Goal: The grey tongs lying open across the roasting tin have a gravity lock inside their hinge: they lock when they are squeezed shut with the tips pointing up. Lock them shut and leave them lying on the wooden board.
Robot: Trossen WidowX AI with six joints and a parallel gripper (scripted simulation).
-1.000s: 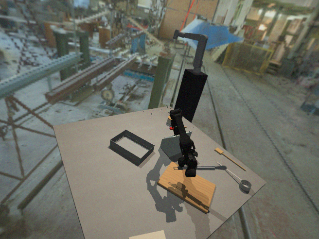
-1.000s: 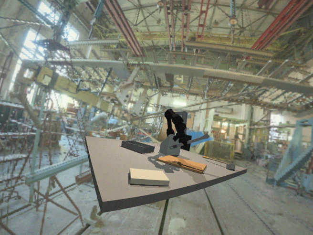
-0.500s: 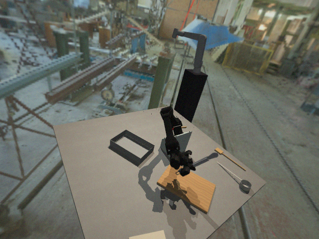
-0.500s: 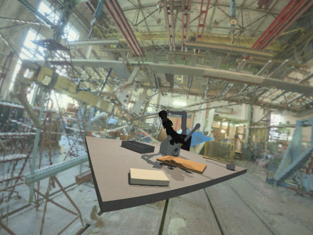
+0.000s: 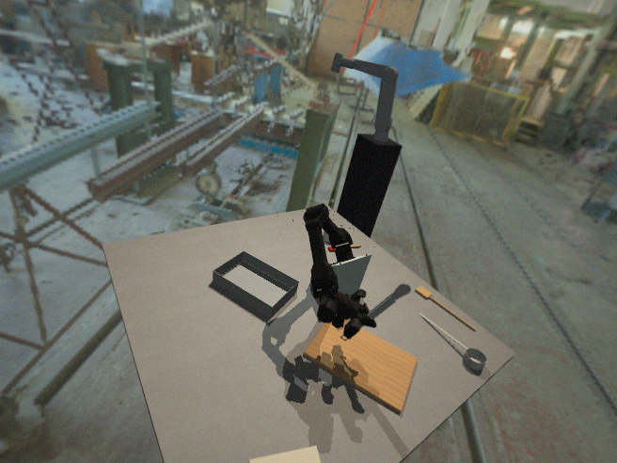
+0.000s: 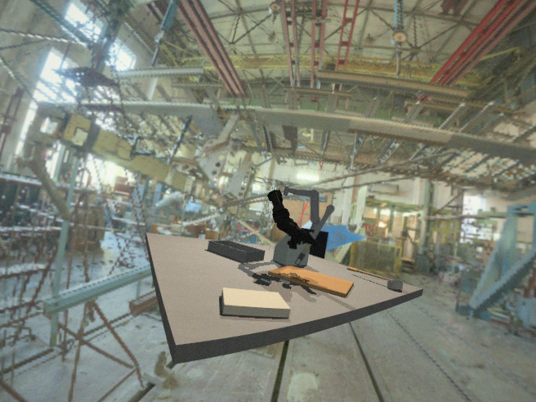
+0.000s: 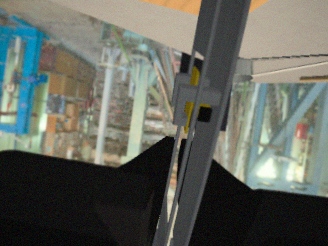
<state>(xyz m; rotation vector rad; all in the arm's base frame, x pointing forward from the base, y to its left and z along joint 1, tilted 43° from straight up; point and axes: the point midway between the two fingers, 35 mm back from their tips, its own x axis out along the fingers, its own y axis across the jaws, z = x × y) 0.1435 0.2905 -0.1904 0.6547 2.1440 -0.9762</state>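
The wooden board lies 160 mm below my gripper tip. Round my gripper tip: beige block (410 mm ahead, 240 mm to the left, 160 mm below); grey roasting tin (460 mm to the right, 240 mm ahead, 140 mm below).
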